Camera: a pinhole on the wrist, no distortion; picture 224 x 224 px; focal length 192.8 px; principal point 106.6 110.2 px. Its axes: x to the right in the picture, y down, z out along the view. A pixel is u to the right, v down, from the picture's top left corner.
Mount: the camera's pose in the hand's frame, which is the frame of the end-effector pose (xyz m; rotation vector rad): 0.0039 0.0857 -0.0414 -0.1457 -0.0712 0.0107
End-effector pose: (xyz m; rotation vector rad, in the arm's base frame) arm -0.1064 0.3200 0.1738 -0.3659 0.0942 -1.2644
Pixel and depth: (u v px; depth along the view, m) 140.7 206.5 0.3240
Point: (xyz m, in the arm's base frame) 0.2426 0.4155 0.3276
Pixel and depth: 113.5 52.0 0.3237
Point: 0.0031 0.3995 0.4363
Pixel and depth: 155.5 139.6 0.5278
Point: 0.2749 0.3917 0.5565
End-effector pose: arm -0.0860 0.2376 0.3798 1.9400 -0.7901 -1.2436
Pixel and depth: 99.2 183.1 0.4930
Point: -0.5325 -0.0122 0.5555
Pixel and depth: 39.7 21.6 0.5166
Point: -0.6056 0.3374 0.2756
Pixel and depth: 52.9 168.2 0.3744
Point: -0.4443 0.1256 0.5540
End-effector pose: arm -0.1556 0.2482 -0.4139 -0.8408 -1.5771 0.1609
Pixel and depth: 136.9 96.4 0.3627
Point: -0.4014 0.4676 -0.5173
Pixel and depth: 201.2 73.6 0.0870
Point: -0.1647 0.3496 -0.4377
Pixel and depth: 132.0 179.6 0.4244
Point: -0.3561 0.6104 -0.6326
